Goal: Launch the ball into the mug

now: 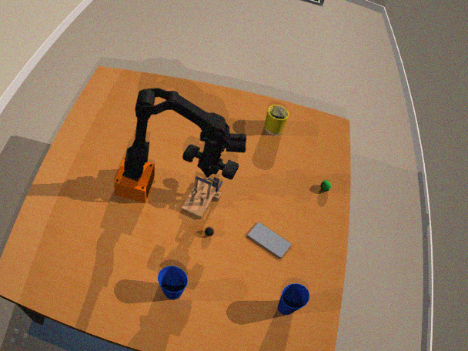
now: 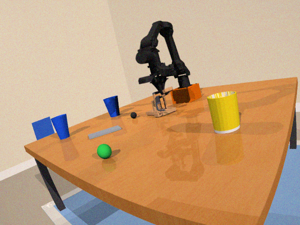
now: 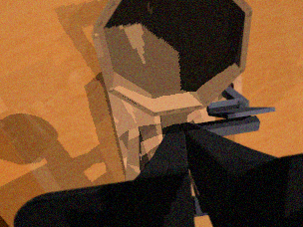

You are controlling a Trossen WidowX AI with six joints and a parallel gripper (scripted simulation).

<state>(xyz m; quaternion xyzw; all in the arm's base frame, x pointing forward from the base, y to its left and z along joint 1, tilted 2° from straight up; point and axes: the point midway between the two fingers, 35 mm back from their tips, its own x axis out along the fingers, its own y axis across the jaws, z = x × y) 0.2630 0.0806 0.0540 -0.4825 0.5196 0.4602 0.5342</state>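
My gripper tip is 2 cm short of the wooden catapult, 1 cm to the left of it and 3 cm above it. Also, from my gripper tip: flat grey slab: 28 cm ahead, 12 cm to the right, 9 cm below; small black ball: 7 cm ahead, 17 cm to the right, 7 cm below; yellow mug: 17 cm ahead, 42 cm to the left, 6 cm below.
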